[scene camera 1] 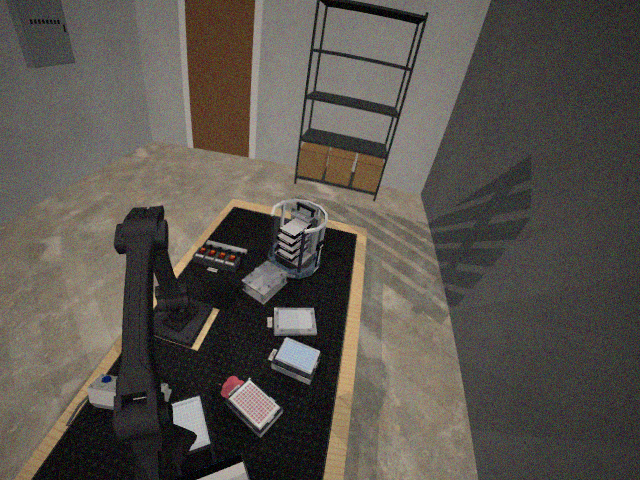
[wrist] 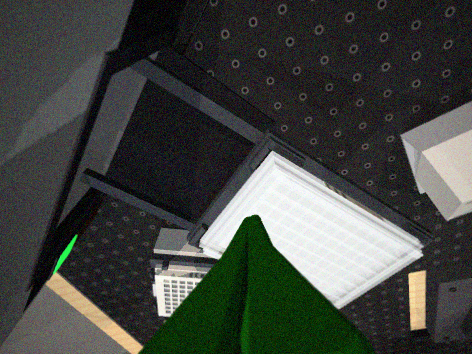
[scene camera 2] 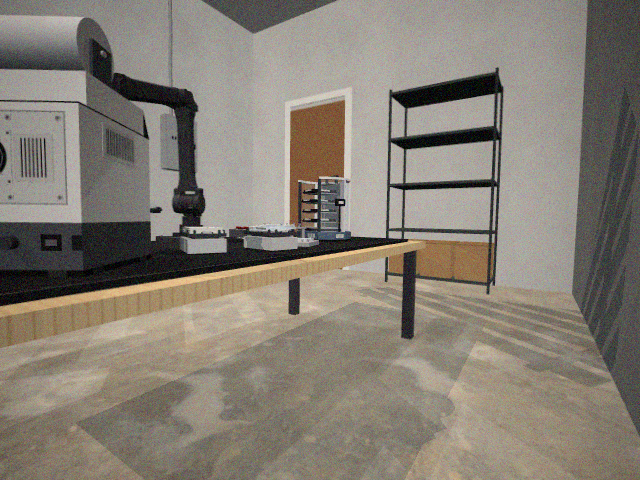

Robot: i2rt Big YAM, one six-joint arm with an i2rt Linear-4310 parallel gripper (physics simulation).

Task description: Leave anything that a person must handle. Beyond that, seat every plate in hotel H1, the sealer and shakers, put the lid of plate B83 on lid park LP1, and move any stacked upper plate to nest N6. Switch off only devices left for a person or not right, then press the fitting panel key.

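Places are measured from the arm's base along level axes (x ahead, y left, z up), in centimetres.
Pixels of known places: gripper, fingertip midpoint: [scene camera 1: 179,449] [wrist: 254,225]; arm's base at its link origin: [scene camera 1: 181,316].
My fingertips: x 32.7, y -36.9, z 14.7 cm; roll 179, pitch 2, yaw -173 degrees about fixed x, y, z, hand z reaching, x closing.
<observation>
Ahead of a thing's pixels: the offset from my fingertips to its middle. "pt": to the spot under its first point.
My gripper [wrist: 254,225] is shut with nothing between its green fingers. It hangs over the near edge of a white well plate @[dz -3.8, dx -3.1, dy +6.1 cm] [wrist: 316,225] [scene camera 1: 190,414] that sits in a dark nest frame @[pt dz -4.6, dx +0.9, dy +0.2 cm] [wrist: 236,177]. A small labelled plate @[dz -10.3, dx +8.3, dy +20.3 cm] [wrist: 172,286] lies just below the fingers in the wrist view. Hotel H1 [scene camera 1: 298,240] [scene camera 2: 324,209] stands at the far end of the table and holds several plates. Between them lie a clear lidded box @[dz -12.7, dx -12.8, dy +67.6 cm] [scene camera 1: 264,280], a white plate @[dz -14.4, dx +6.2, dy +56.4 cm] [scene camera 1: 294,320], a stacked bluish plate @[dz -9.9, dx +13.7, dy +40.6 cm] [scene camera 1: 296,357] and a red-welled plate [scene camera 1: 254,404]. The key panel @[pt dz -11.3, dx -37.5, dy +69.5 cm] [scene camera 1: 219,255] shows red keys.
The arm [scene camera 1: 135,330] rises from its base [scene camera 1: 182,320] on the table's left side. A small white device with a blue button @[dz -12.3, dx -26.9, dy +5.6 cm] [scene camera 1: 101,390] sits at the left edge. A large white machine @[dz +6.3, dx +15.9, dy -11.9 cm] [scene camera 2: 67,154] stands at the near end. A black shelf unit [scene camera 1: 310,88] stands by the wall.
</observation>
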